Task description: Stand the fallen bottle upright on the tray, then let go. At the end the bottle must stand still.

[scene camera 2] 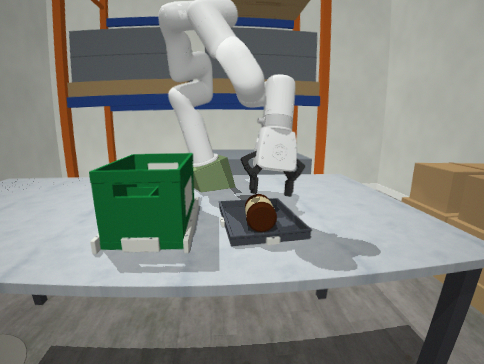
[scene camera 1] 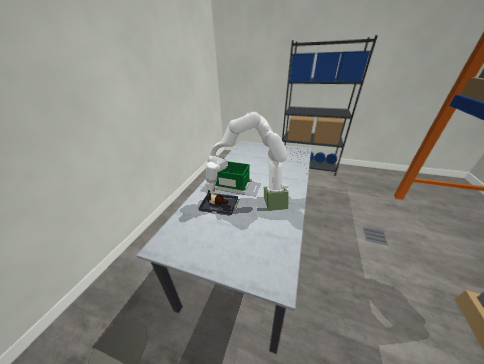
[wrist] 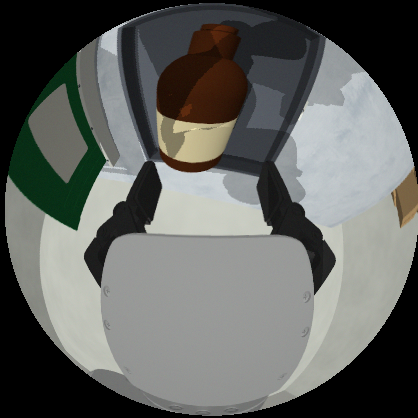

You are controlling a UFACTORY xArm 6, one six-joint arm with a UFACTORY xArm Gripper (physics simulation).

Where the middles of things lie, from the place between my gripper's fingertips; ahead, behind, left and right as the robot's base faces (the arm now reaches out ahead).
Labels:
Now: hand 50 mm past the brown bottle (scene camera 2: 261, 216), 50 mm above it and 20 mm to the left of it. The rest, counted from my hand: green crate (scene camera 2: 130, 201): 290 mm to the right, 90 mm behind; dark tray (scene camera 2: 289, 227): 80 mm below, 50 mm behind, 10 mm to the right.

